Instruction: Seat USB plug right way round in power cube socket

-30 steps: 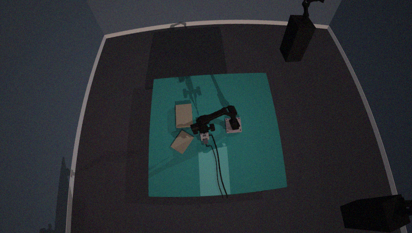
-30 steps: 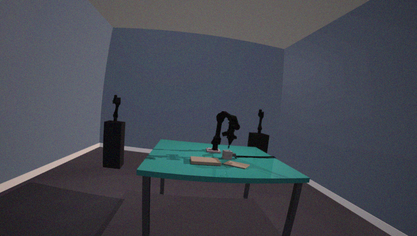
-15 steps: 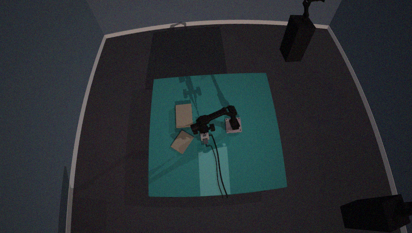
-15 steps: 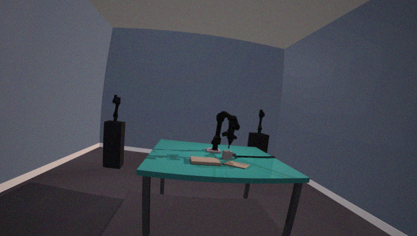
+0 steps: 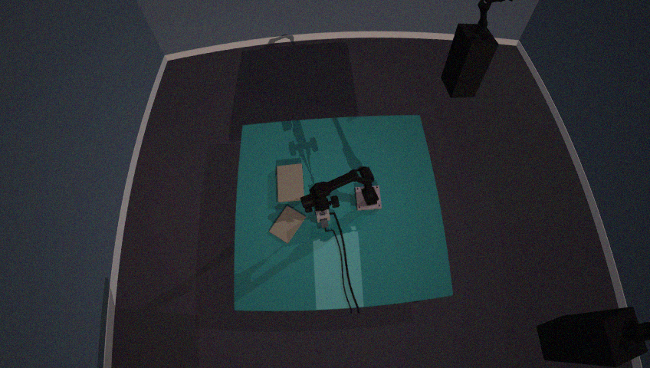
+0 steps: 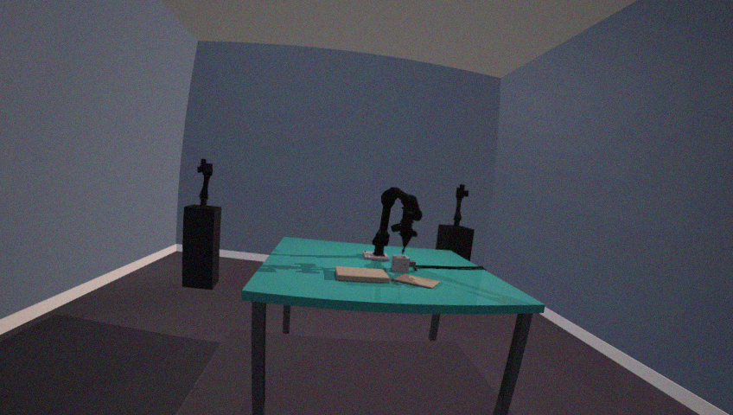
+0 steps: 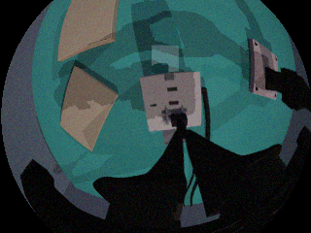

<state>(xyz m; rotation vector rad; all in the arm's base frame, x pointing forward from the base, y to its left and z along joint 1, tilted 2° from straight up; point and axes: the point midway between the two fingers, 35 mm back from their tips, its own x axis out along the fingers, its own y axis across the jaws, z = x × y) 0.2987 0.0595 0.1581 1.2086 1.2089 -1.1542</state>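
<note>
Right now the dark USB plug is 2 cm below my gripper tip. The rest, counted from my gripper tip: thick tan board (17 cm ahead, 26 cm to the right, 12 cm below); then thin tan board (22 cm ahead, 1 cm to the left, 13 cm below).
</note>
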